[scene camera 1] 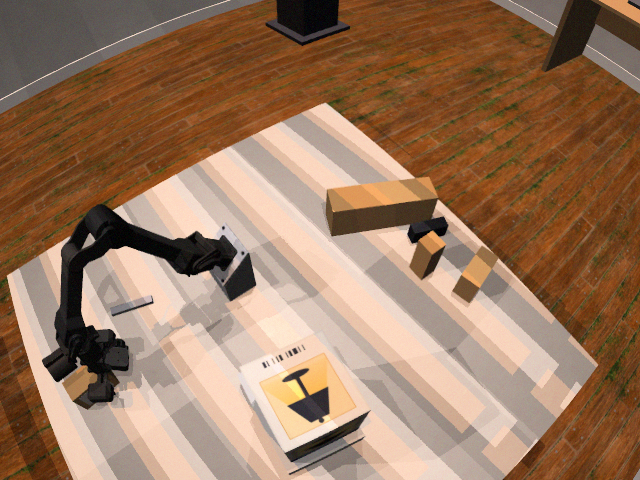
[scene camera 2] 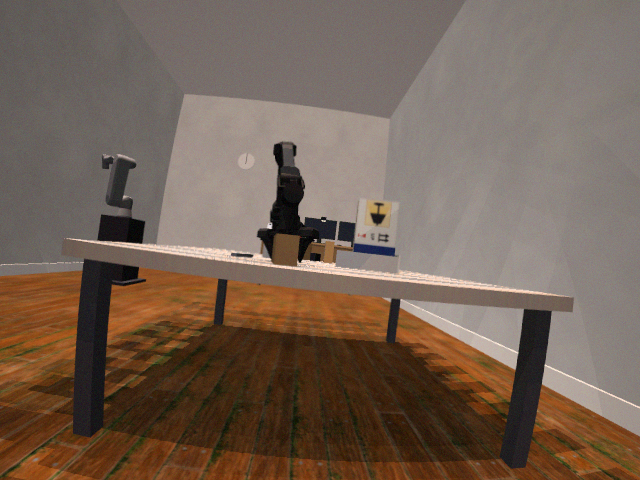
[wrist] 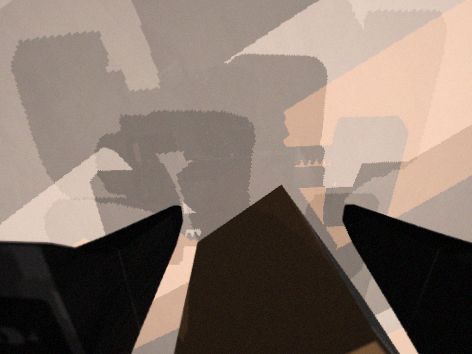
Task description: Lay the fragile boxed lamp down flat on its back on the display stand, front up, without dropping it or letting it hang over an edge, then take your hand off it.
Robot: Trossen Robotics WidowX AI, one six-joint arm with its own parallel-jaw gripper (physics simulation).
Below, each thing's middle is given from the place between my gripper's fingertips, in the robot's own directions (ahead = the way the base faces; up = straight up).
Now: the stand (scene camera 1: 356, 436) 34 cm ahead of my hand, 34 cm to the left of it and 3 cm above it.
